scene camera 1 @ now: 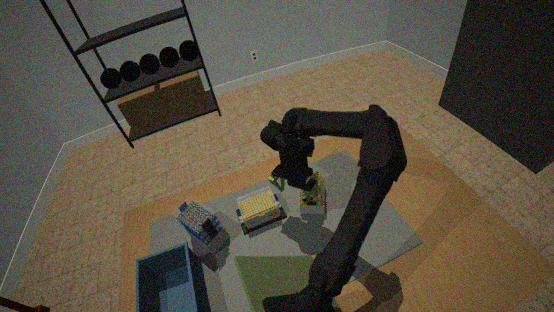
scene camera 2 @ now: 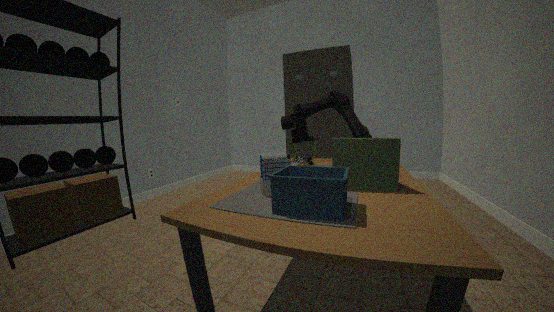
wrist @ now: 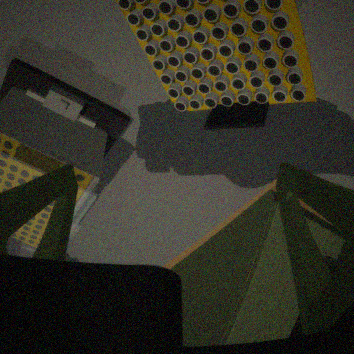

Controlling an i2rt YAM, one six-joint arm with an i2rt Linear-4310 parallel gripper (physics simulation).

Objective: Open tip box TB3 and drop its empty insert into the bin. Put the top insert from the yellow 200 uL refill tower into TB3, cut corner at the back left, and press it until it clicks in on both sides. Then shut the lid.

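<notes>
My gripper (scene camera 1: 296, 190) (scene camera 2: 303, 154) (wrist: 176, 174) is open and empty, over the grey mat (scene camera 1: 230, 247) beside the yellow refill tower. The yellow refill tower (scene camera 1: 312, 207) (wrist: 215, 55) holds a yellow insert full of tips; the arm partly hides it in scene camera 1, and its near end with a black tab shows in the wrist view. Tip box TB3 (scene camera 1: 260, 216) (wrist: 50, 132) stands to the left, with a yellow perforated insert inside clear walls; I cannot tell its lid's state. The left finger overlaps it in the wrist view. The blue bin (scene camera 1: 196, 280) (scene camera 2: 310, 197) stands at the near left.
A blue refill tower (scene camera 1: 200, 220) (scene camera 2: 268, 172) stands left of the tip box, behind the bin. A green panel (scene camera 1: 272, 280) (scene camera 2: 367, 165) stands near the arm's base. The wooden table (scene camera 1: 420, 210) (scene camera 2: 400, 230) surrounds the mat. A black shelf unit (scene camera 1: 91, 77) (scene camera 2: 121, 120) stands off the table.
</notes>
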